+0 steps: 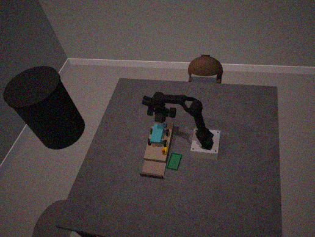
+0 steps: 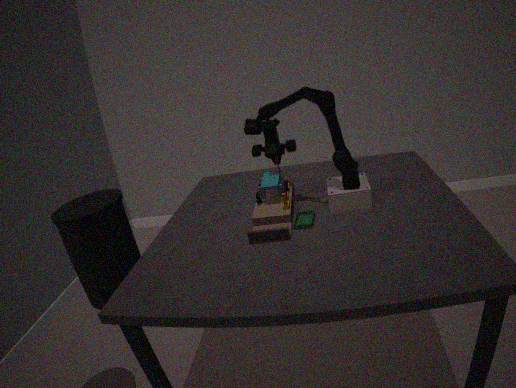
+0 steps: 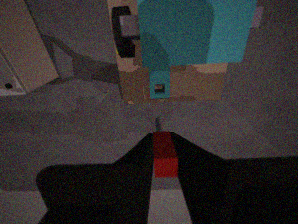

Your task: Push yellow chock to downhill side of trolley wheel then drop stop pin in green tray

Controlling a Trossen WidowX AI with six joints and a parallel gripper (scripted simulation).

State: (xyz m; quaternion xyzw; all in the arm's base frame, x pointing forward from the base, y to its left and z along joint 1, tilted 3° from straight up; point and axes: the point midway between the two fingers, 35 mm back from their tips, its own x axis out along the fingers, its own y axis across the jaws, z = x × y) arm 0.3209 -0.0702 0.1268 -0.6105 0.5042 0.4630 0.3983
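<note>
The green tray lies 140 mm behind my gripper tip, 220 mm to the left of it and 180 mm below it. The rest, counted from my gripper tip: tan ramp 130 mm to the left, 130 mm below; then trolley 120 mm to the left, 70 mm below; then red-headed stop pin right at my gripper tip.
</note>
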